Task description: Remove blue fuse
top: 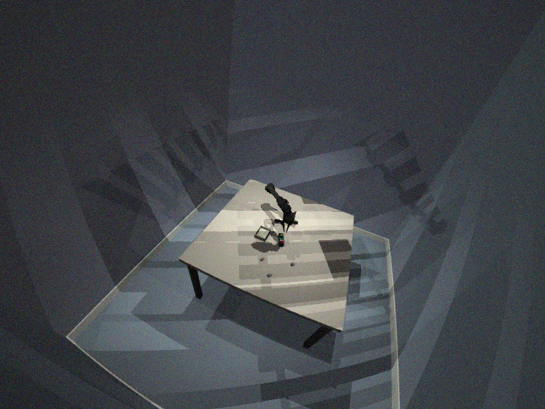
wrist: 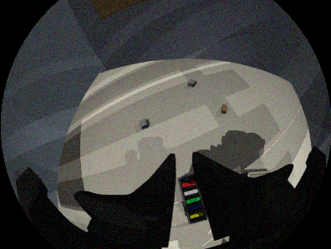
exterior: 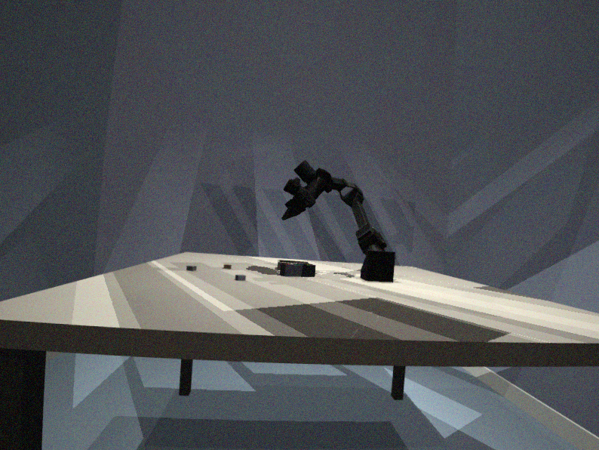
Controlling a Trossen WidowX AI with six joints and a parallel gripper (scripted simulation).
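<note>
Now: the blue fuse 9 cm behind my gripper tip, 2 cm to the right of it and 17 cm below it. The rest, counted from my gripper tip: white fuse (5 cm behind, 1 cm to the right, 17 cm below); red fuse (3 cm behind, 17 cm below); green fuse (7 cm behind, 2 cm to the right, 17 cm below).
</note>
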